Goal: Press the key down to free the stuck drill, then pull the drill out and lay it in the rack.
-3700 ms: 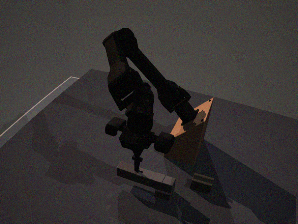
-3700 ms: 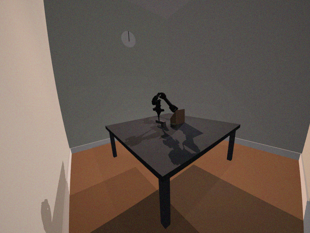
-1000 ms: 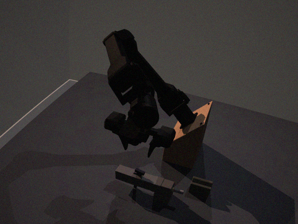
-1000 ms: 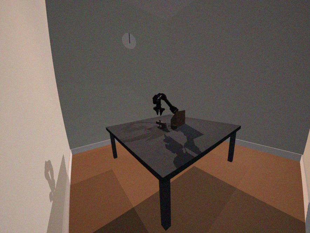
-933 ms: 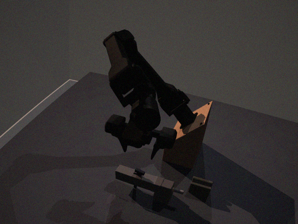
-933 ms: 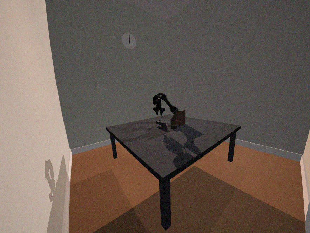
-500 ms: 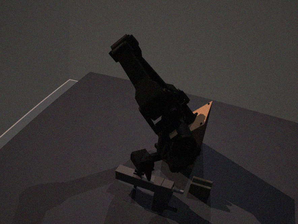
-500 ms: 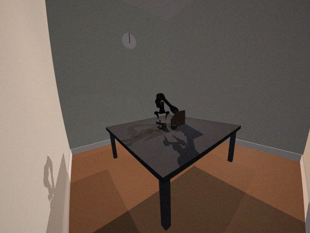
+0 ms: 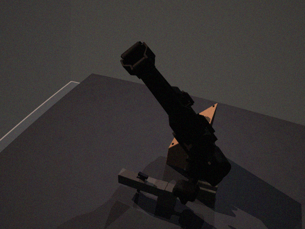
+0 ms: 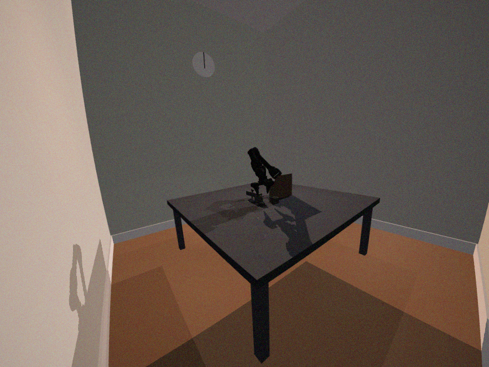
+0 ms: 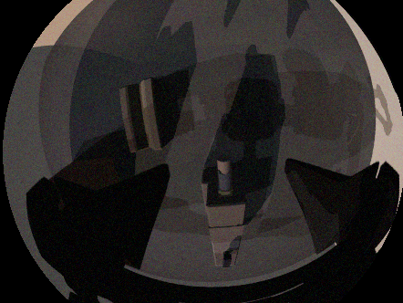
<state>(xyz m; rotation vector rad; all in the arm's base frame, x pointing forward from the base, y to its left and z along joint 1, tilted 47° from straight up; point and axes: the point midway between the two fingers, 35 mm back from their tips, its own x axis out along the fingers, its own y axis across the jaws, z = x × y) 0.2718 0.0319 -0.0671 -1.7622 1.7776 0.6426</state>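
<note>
The drill lies 60 mm to the right of my gripper tip and 20 mm below it. From my gripper tip the other things lie so: grey block 120 mm to the right, 30 mm below; small dark key 150 mm to the right, 20 mm below.
</note>
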